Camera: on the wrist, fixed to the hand. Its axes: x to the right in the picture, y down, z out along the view.
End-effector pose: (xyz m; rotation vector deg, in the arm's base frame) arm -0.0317 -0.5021 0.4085 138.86 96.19 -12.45
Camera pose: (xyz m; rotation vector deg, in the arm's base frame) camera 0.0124 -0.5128 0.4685 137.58 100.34 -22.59
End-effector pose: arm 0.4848 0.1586 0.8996 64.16 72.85 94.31
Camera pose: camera 0.4314 0.1234 0.9393 67.20 76.56 86.07
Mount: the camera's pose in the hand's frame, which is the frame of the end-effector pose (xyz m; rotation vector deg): -0.0078 0.0491 -0.0565 5.38 -4.04 -3.53
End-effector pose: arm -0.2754 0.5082 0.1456 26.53 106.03 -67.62
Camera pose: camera -0.2638 0.5818 0.1352 23.71 101.17 -75.22
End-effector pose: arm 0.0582 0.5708 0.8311 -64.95 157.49 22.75
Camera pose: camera 0.0273 0.5928 0.8961 -66.17 150.97 16.69
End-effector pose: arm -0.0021 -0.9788 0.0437 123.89 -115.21 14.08
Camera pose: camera -0.0516 -0.9611 0.0975 132.74 -114.80 15.12
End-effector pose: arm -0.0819 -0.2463 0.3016 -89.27 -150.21 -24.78
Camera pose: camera -0.0405 -0.2461 0.3645 -85.63 -155.00 -14.80
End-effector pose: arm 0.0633 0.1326 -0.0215 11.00 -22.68 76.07
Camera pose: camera 0.0240 0.1574 -0.0807 18.78 -22.03 73.47
